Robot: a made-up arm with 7 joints.
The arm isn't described. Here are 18 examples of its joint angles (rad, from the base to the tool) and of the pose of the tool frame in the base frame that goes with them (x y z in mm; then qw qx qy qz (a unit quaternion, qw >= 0)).
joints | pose
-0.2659 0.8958 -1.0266 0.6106 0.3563 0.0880 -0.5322 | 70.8 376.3 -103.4 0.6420 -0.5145 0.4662 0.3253
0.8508 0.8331 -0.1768 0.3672 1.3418 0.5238 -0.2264 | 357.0 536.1 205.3 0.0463 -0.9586 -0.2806 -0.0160
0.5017 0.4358 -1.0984 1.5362 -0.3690 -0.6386 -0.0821 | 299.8 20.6 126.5 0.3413 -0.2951 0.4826 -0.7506
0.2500 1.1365 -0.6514 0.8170 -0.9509 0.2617 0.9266 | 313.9 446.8 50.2 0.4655 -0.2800 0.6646 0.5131
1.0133 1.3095 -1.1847 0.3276 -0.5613 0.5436 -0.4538 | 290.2 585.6 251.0 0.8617 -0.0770 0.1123 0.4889
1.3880 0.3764 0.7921 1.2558 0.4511 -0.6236 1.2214 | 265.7 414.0 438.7 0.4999 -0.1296 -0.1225 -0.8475
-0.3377 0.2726 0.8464 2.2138 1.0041 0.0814 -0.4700 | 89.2 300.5 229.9 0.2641 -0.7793 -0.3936 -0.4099
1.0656 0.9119 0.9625 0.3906 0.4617 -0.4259 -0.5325 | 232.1 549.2 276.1 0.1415 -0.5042 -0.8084 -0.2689
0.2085 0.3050 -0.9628 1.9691 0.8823 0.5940 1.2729 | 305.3 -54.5 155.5 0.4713 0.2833 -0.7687 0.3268
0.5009 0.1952 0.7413 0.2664 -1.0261 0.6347 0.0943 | 374.0 250.8 -74.9 0.3458 -0.8105 0.2565 0.3971
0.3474 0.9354 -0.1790 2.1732 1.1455 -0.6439 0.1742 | 264.0 255.3 331.2 0.0866 -0.4702 0.1503 -0.8653
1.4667 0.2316 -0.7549 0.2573 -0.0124 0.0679 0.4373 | 557.8 158.8 419.8 0.5698 -0.6704 0.3903 -0.2713
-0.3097 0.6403 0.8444 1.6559 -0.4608 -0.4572 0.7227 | 167.7 363.9 216.1 0.7516 -0.4815 0.4163 -0.1728
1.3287 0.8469 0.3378 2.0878 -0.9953 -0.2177 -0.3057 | 146.8 227.4 519.2 0.7430 0.2200 -0.5361 -0.3350
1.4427 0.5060 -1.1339 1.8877 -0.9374 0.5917 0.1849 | 298.2 -40.2 428.0 0.8830 -0.0620 0.0758 -0.4591
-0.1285 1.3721 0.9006 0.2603 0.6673 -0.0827 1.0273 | 42.6 665.0 318.2 0.4450 -0.8585 -0.0238 -0.2539
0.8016 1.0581 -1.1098 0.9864 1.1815 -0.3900 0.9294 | 417.0 407.6 228.0 0.2214 -0.7137 0.5097 -0.4263
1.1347 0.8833 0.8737 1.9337 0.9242 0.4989 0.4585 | 26.0 398.7 485.1 0.3961 -0.3340 -0.0886 -0.8507
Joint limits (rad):
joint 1: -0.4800..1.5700
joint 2: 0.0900..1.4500
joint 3: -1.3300..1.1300
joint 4: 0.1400..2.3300
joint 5: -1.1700..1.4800
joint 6: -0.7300..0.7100
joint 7: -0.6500..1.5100
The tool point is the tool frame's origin. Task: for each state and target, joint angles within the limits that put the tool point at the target. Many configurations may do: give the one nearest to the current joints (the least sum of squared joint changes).
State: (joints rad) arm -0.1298 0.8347 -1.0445 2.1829 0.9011 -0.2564 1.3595
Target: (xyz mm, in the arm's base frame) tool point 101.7 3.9 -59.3
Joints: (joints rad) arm -0.3076 0.5268 -1.2657 1.6845 1.0165 -0.0869 1.3955
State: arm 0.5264 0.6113 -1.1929 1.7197 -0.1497 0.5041 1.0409
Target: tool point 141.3 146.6 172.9
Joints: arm 0.1816 1.4337 -1.3300 2.3300 -0.3922 0.0350 0.8337
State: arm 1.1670 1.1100 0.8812 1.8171 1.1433 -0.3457 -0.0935
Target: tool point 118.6 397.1 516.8
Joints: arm 1.1177 1.0168 0.4109 1.7440 1.1557 -0.2677 -0.0682
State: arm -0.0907 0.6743 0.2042 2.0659 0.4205 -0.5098 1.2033
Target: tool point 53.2 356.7 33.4
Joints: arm -0.4800 0.1914 0.7021 1.4173 0.6484 -0.5871 1.1287
